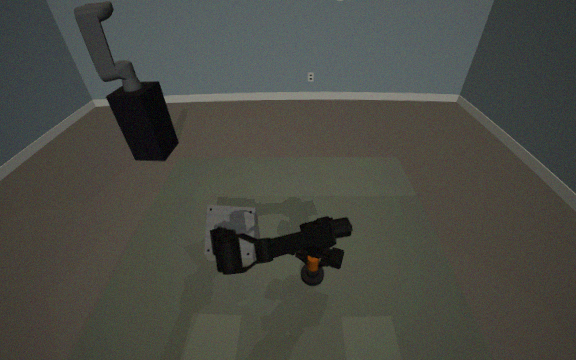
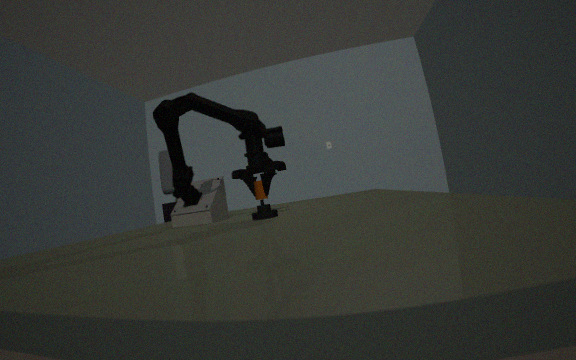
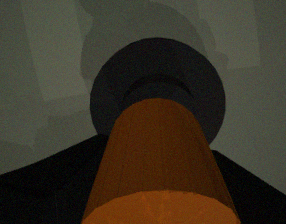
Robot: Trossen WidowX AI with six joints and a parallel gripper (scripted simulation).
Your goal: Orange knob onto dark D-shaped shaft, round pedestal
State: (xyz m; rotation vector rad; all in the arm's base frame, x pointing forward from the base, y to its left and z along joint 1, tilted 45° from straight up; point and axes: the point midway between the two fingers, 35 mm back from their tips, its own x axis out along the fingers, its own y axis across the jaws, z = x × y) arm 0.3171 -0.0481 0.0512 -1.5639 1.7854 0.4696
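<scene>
The orange knob is 2 cm above my gripper tip. From my gripper tip the other things lie so: dark pedestal 4 cm below.
</scene>
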